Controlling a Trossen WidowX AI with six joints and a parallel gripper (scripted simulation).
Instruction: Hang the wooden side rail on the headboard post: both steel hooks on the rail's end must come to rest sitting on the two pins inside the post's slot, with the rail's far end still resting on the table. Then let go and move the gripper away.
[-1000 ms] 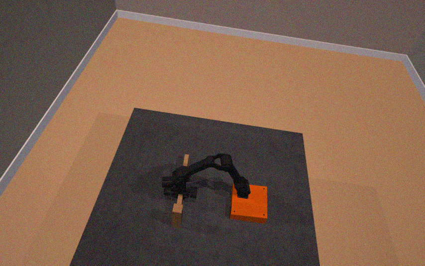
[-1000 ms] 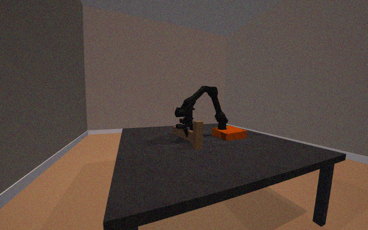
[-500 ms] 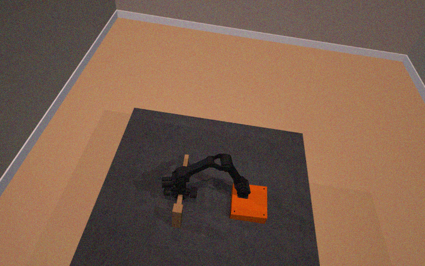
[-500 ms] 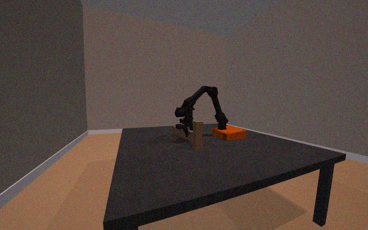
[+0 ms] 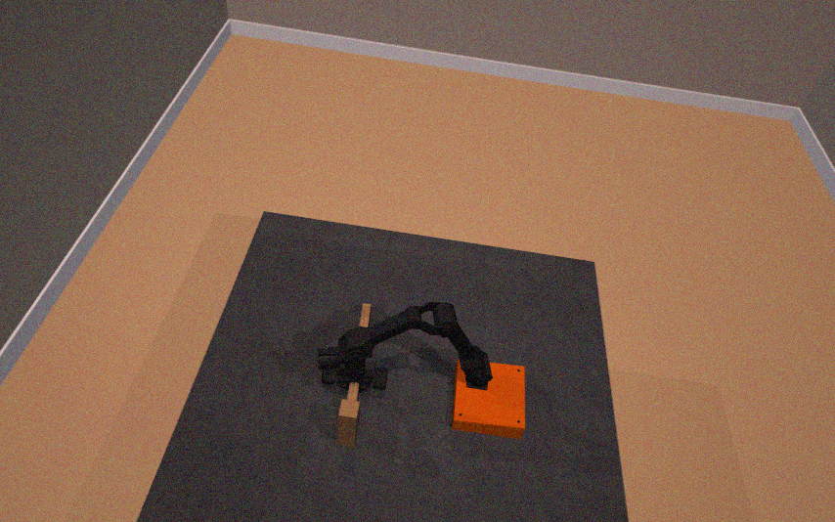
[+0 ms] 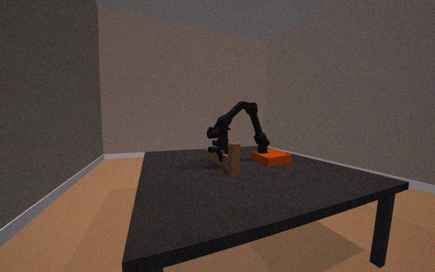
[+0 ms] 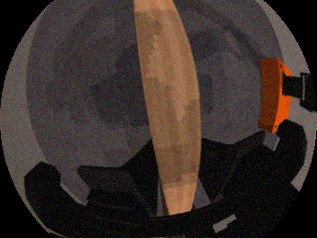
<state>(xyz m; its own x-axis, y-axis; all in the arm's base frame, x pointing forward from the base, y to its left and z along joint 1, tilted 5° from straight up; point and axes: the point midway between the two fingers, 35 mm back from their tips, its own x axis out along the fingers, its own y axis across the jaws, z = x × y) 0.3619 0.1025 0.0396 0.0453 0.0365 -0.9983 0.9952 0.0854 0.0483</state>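
The wooden headboard post lies 10 mm behind my gripper tip, 130 mm to the left of it and 40 mm above it.
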